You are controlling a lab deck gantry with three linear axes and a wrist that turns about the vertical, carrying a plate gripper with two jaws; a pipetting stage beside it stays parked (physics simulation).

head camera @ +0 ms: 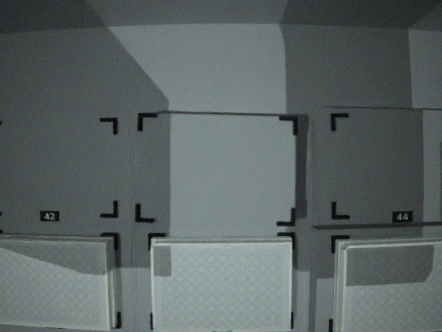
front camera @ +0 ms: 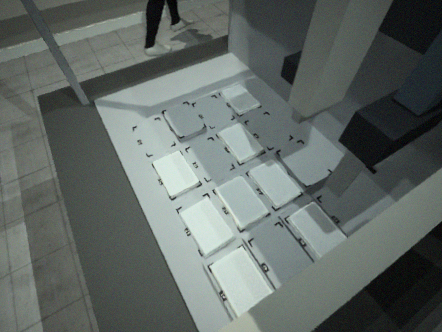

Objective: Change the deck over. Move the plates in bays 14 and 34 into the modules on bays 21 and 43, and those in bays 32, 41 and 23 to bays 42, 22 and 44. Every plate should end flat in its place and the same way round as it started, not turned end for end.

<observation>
gripper: front camera 351, 178; not seen in the head camera view (out of frame)
plate: head camera; front camera
same spot on bay 43 module: (front camera: 301, 163) = (head camera: 216, 177)
same spot on plate: (head camera: 373, 277) = (front camera: 312, 214)
</observation>
